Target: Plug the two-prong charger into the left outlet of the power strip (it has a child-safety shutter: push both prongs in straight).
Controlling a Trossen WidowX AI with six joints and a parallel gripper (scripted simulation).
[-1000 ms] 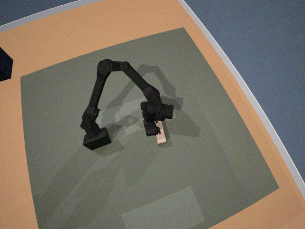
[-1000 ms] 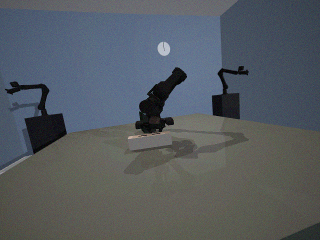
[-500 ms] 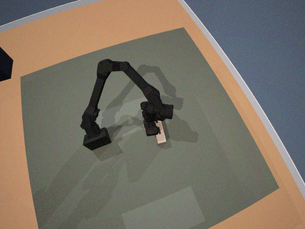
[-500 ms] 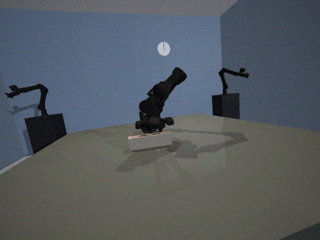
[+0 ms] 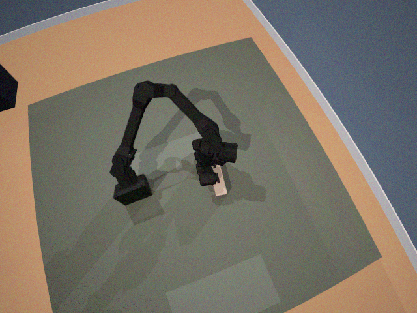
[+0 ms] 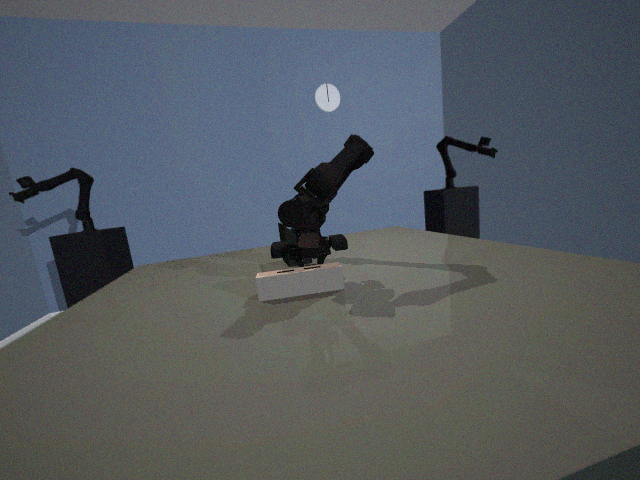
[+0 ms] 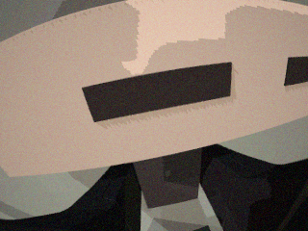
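The charger is 20 mm ahead of my gripper tip and 10 mm above it.
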